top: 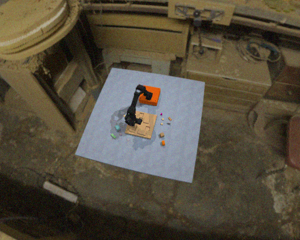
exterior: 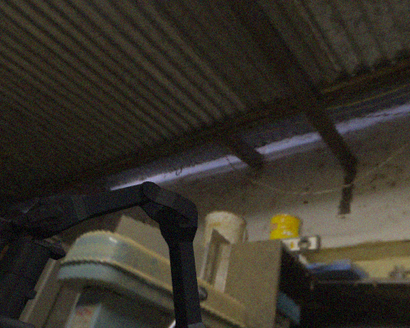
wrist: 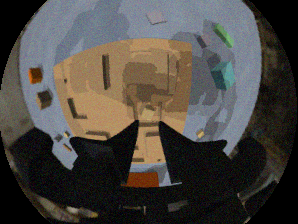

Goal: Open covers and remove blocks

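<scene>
The tan puzzle board lies 20 mm behind my gripper tip, 50 mm to the left of it and 30 mm below it. Also, from my gripper tip: magenta piece: 240 mm behind, 230 mm to the left, 40 mm below; green block: 220 mm ahead, 160 mm to the right, 40 mm below; cyan block: 110 mm ahead, 160 mm to the right, 40 mm below.
</scene>
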